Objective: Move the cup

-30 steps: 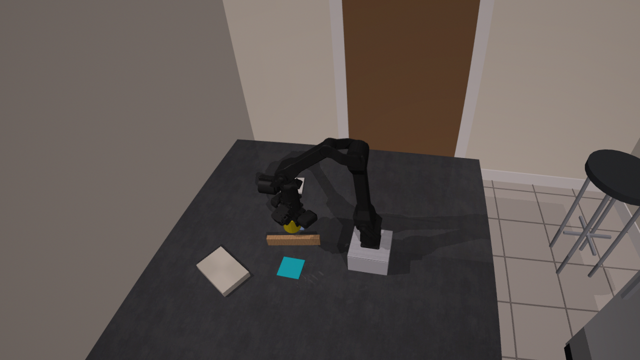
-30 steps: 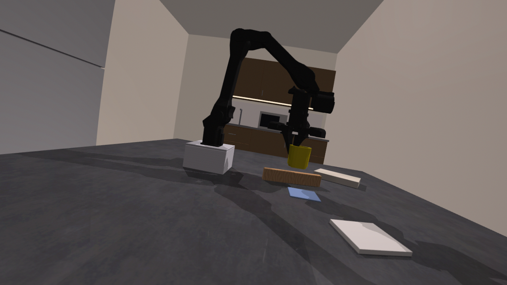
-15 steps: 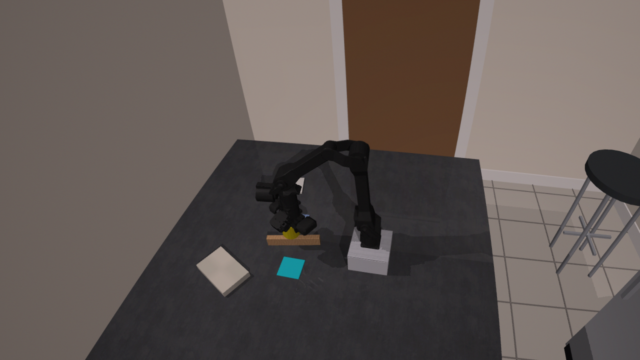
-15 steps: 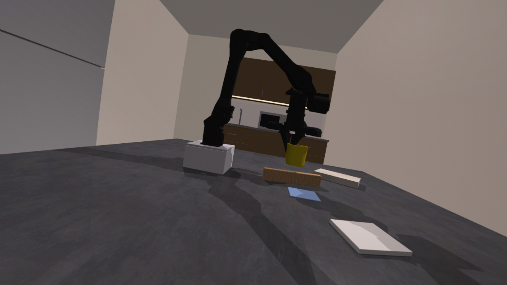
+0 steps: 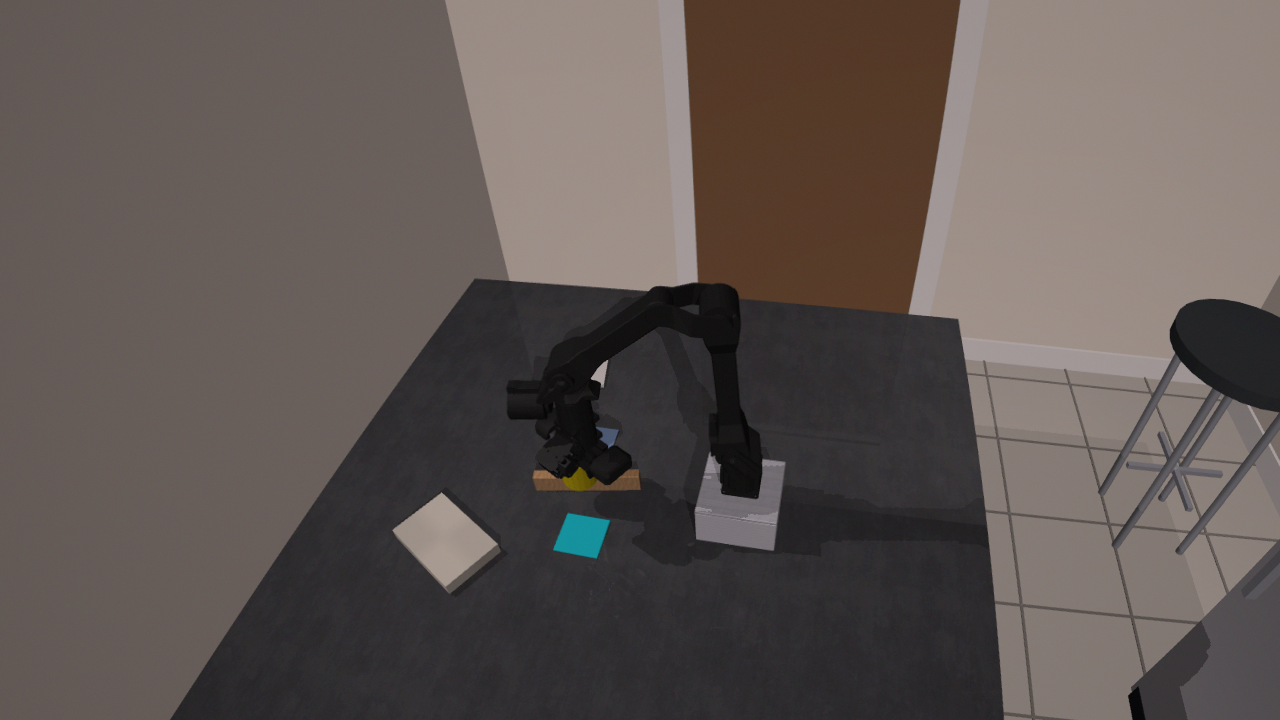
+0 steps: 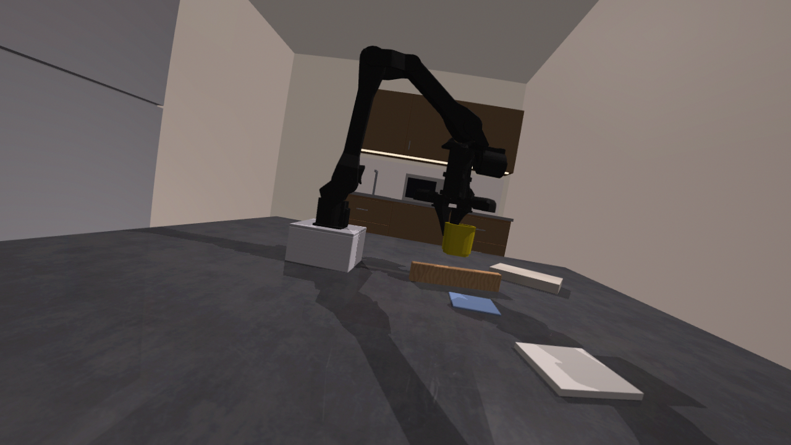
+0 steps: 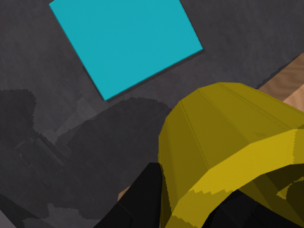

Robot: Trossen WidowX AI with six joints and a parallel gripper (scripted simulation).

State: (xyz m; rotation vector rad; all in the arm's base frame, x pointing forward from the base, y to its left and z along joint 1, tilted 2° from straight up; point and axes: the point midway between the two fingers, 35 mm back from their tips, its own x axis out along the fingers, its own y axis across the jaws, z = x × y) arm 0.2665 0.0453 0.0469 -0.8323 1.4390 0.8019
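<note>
My gripper tip is now 110 mm above the teal pad, 60 mm to the right of it and 10 mm short of it. Round my gripper tip: pale blue pad (160 mm to the right, 110 mm below, 50 mm ahead); then wooden bar (90 mm below, 50 mm to the right, 30 mm ahead); then yellow cup (20 mm to the right, 20 mm ahead).
</note>
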